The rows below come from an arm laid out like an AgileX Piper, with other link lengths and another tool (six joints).
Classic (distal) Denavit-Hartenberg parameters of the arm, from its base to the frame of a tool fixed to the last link. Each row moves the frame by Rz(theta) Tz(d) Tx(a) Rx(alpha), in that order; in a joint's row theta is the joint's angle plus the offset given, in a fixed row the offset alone. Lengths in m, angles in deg.
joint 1: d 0.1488  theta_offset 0  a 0  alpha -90
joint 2: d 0  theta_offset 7.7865  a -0.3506  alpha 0
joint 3: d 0  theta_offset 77.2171  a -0.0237  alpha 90
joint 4: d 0.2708  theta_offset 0  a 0  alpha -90
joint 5: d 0  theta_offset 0  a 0  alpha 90
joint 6: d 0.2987  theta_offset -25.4  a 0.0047  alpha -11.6
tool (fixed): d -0.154  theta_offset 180  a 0  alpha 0
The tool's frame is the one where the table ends.
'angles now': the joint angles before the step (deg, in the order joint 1, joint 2, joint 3, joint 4, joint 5, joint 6). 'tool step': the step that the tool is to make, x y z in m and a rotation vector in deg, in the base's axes. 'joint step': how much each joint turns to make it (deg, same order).
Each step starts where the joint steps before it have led.
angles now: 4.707 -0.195 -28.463 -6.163 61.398 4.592
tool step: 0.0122 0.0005 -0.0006 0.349 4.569 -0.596
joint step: -0.009 4.605 0.004 -0.169 0.012 1.003
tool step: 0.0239 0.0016 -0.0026 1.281 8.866 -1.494
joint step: 0.039 9.264 -0.289 -0.034 0.005 2.550
